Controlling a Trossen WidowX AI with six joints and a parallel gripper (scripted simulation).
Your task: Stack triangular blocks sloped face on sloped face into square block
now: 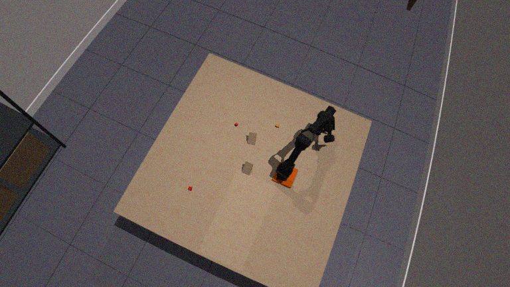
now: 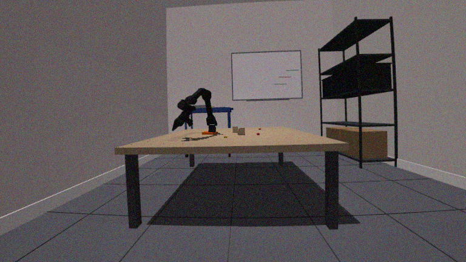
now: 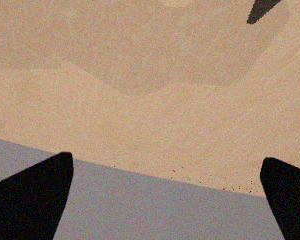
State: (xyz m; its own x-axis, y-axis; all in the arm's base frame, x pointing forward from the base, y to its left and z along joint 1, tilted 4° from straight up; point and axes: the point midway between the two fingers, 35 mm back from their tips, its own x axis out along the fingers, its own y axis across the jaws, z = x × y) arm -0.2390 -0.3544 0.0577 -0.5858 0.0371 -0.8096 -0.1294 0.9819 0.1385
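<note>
Right now my gripper tip is 380 mm short of the orange cube, 20 mm to the right of it and 70 mm above it.
</note>
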